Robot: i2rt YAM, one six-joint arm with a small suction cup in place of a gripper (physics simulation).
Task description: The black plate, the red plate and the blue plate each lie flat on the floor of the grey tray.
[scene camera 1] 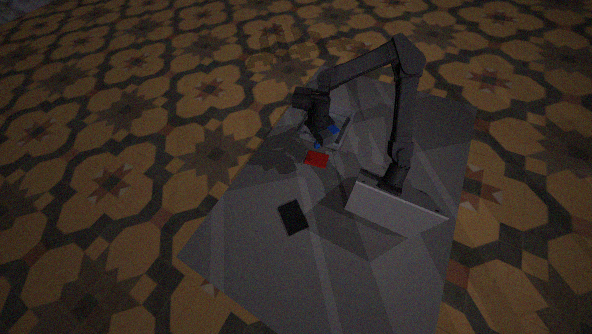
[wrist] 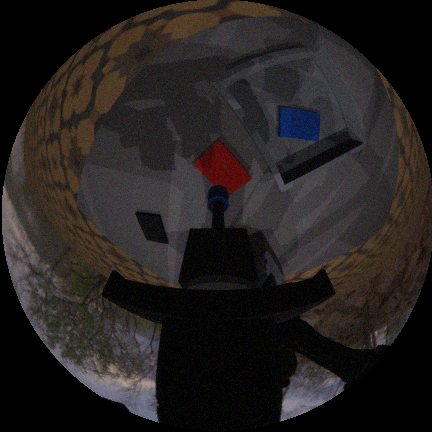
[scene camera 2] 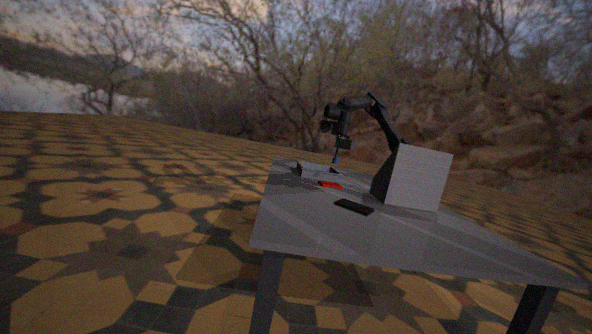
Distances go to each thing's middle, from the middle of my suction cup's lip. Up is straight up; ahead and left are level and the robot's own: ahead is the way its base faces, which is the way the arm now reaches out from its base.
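My suction cup is 12 cm above the red plate [wrist: 217, 164]. Then there is the blue plate [wrist: 296, 123], which I find 2 cm ahead of my suction cup, 18 cm to the right of it and 12 cm below it. The grey tray [scene camera 1: 343, 117] is 5 cm ahead of the suction cup, 20 cm to the right of it and 10 cm below it.
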